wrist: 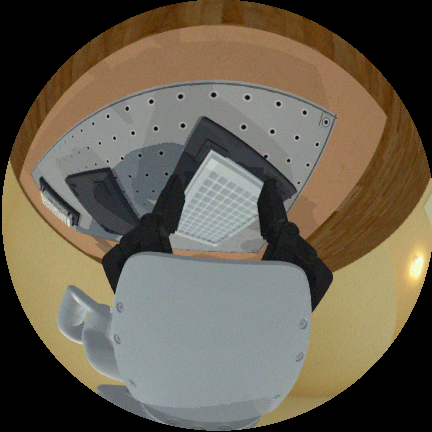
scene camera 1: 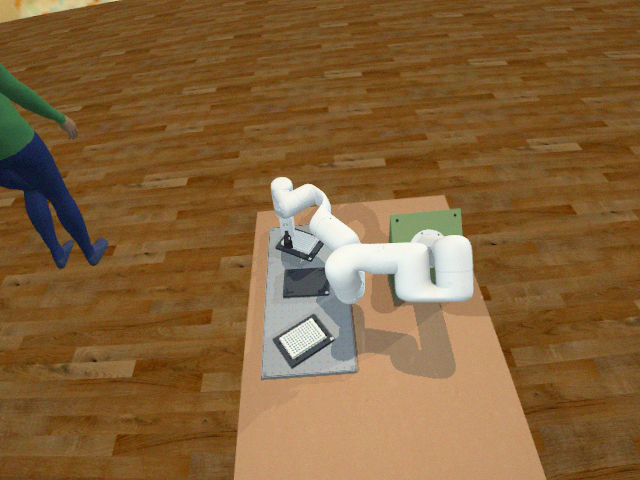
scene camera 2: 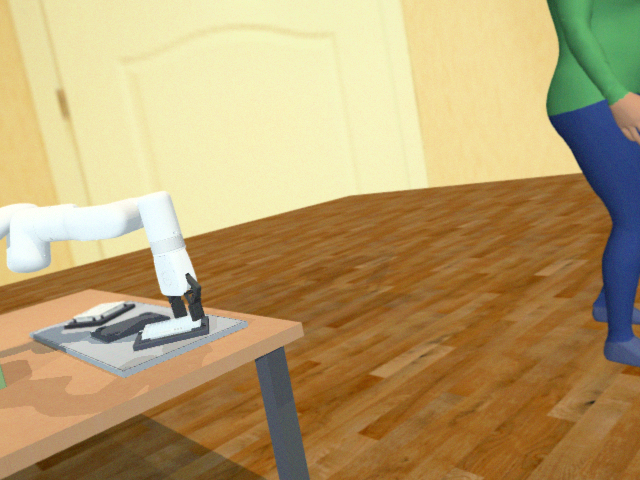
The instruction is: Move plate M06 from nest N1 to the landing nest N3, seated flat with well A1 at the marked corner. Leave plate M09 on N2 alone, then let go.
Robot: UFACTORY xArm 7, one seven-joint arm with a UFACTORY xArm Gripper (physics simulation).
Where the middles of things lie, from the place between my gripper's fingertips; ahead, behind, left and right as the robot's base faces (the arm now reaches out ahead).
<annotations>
Right now my hand is 50 mm past the gridded plate (scene camera 2: pixel 183 324).
</annotations>
